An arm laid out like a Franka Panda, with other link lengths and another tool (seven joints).
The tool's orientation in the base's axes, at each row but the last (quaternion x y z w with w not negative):
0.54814, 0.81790, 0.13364, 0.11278
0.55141, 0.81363, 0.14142, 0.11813
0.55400, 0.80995, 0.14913, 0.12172
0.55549, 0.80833, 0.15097, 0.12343
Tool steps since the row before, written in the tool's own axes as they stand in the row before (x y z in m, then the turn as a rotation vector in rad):
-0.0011, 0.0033, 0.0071, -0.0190, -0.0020, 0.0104
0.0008, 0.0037, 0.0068, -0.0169, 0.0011, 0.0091
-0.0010, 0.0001, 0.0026, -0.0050, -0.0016, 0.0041
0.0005, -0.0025, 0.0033, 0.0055, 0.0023, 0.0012
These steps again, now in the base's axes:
0.0056, 0.0009, -0.0055, 0.0088, -0.0173, -0.0097
0.0053, 0.0027, -0.0050, 0.0103, -0.0144, -0.0075
0.0014, -0.0006, -0.0023, 0.0019, -0.0048, -0.0042
-0.0011, 0.0000, -0.0040, 0.0005, 0.0060, -0.0004

